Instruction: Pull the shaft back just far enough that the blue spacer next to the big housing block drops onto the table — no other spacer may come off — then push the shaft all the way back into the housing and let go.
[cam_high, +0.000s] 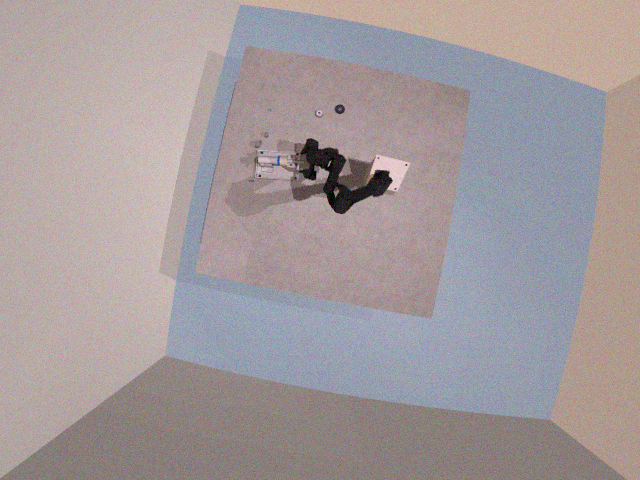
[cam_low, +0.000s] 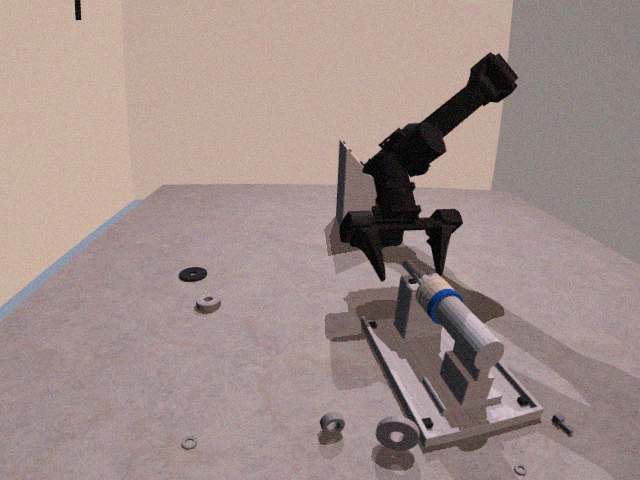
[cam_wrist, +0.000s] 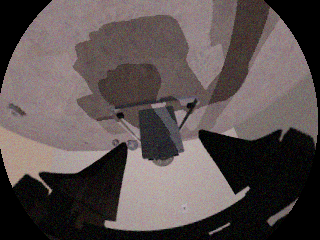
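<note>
Now: the thin shaft 60 mm ahead of my gripper tip and 10 mm above it. Also, from my gripper tip: grey ring 60 mm behind, 300 mm to the right, 60 mm below; then bolt 250 mm ahead, 100 mm to the left, 60 mm below; then cream spacer 80 mm ahead, 10 mm above.
</note>
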